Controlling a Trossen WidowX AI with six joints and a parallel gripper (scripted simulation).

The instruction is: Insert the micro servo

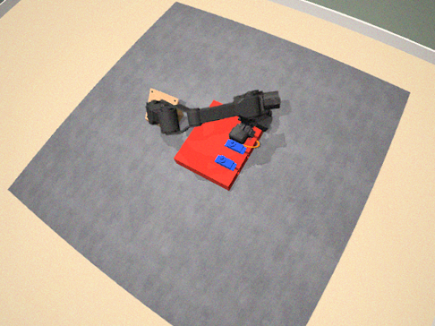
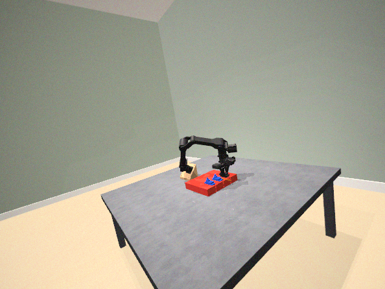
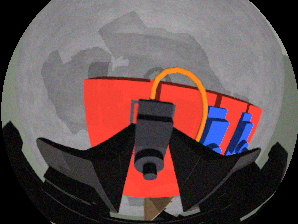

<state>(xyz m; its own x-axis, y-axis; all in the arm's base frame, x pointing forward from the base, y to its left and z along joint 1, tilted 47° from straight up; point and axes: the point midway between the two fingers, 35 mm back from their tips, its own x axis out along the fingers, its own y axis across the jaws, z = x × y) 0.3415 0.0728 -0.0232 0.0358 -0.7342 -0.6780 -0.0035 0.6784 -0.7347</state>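
The red deck is 12 cm behind my gripper tip, 8 cm to the right of it and 4 cm below it.
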